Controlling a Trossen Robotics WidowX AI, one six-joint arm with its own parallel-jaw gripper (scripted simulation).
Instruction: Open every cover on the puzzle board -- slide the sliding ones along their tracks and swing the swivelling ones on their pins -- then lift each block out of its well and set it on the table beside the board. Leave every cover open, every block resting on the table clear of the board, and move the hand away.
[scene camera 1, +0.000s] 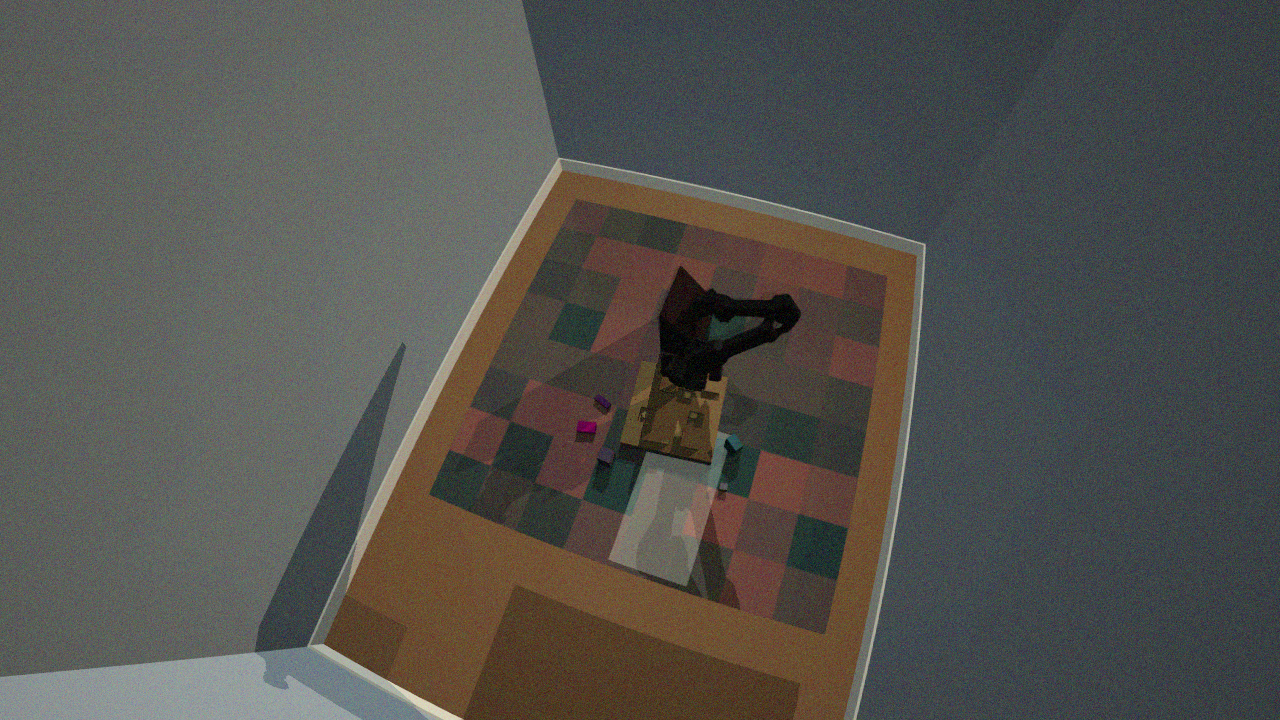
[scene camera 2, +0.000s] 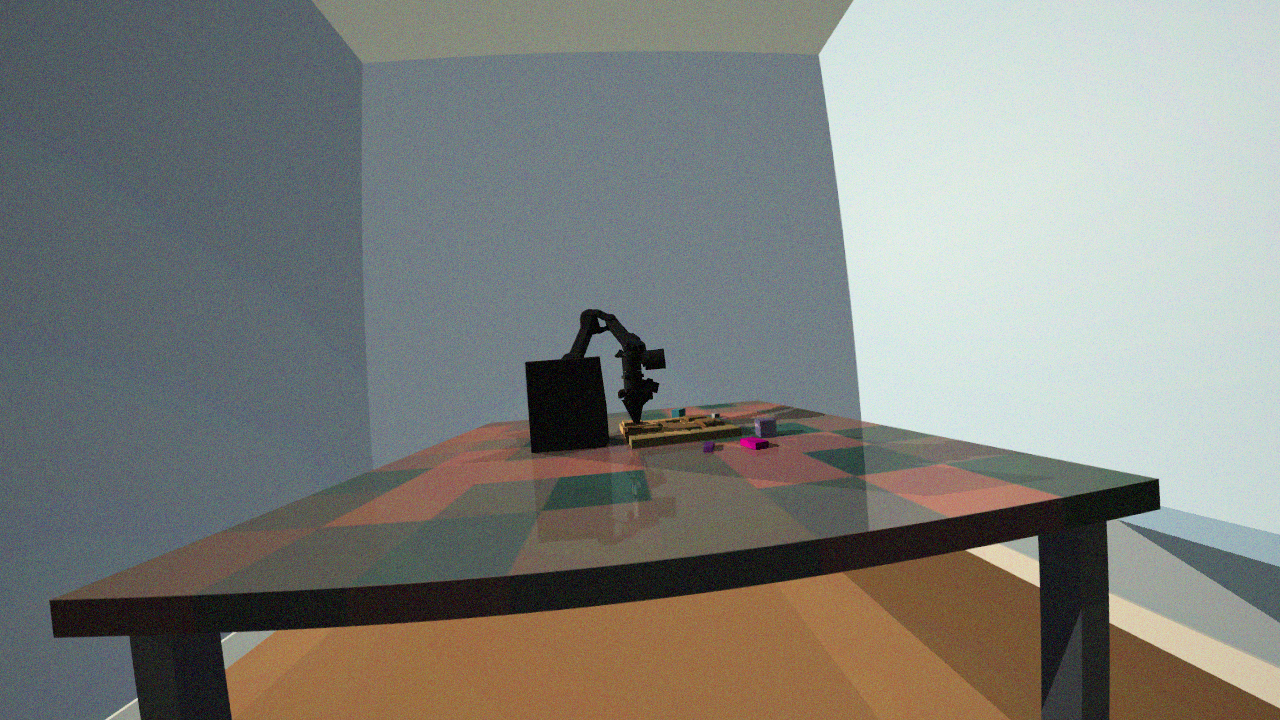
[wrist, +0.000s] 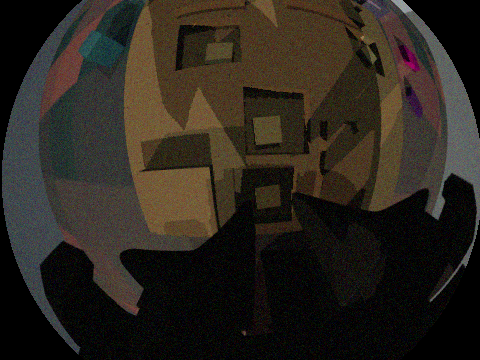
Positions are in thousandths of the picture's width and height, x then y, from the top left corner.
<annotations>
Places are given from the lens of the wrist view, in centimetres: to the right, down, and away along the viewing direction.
gripper (wrist: 568, 562): 2, 2, 10
teal block (wrist: 211, 138): -15, -14, 5
tan puzzle board (wrist: 372, 310): -5, -5, 9
The marked spots on the teal block and the tan puzzle board are 14 cm apart.
</annotations>
